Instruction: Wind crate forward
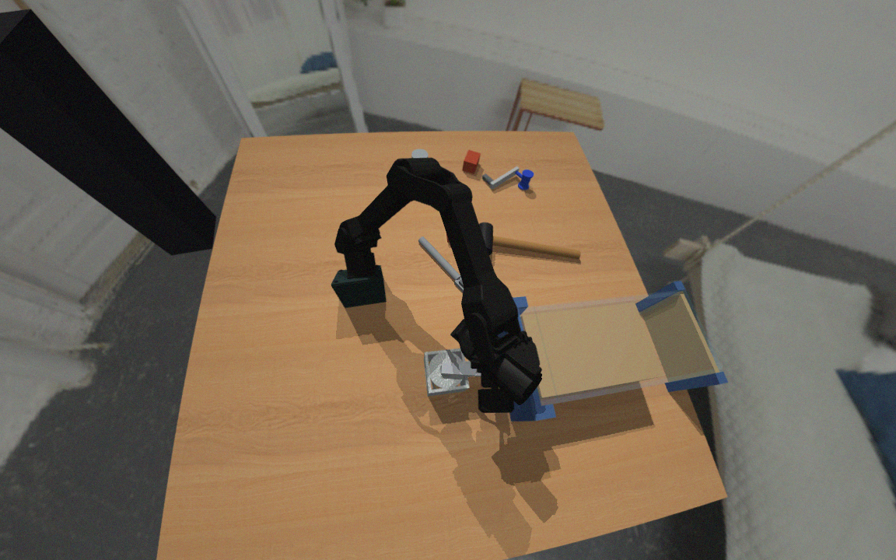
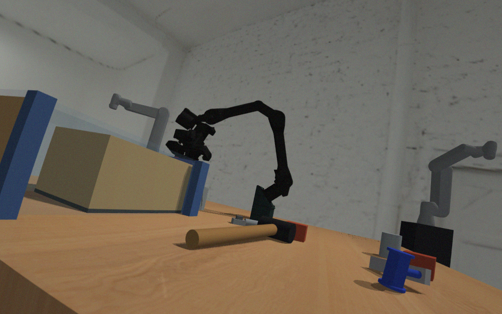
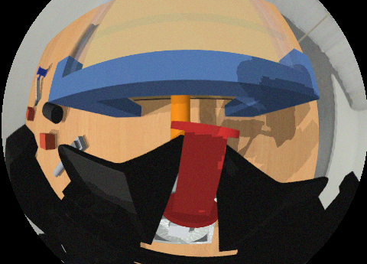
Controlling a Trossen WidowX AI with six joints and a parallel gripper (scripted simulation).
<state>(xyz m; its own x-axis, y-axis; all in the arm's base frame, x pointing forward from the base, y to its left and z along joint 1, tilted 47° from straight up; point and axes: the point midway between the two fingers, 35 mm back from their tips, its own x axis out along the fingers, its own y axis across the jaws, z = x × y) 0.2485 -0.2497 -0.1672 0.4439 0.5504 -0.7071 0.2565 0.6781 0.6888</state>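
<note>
Right now my gripper tip is 50 mm past the red-knobbed winch handle, 30 mm above it and 10 mm to the right of it. Round my gripper tip: winch (130 mm behind, 100 mm below, 20 mm to the left); red knob (20 mm behind); blue steel frame (50 mm ahead, 20 mm below, 10 mm to the left).
</note>
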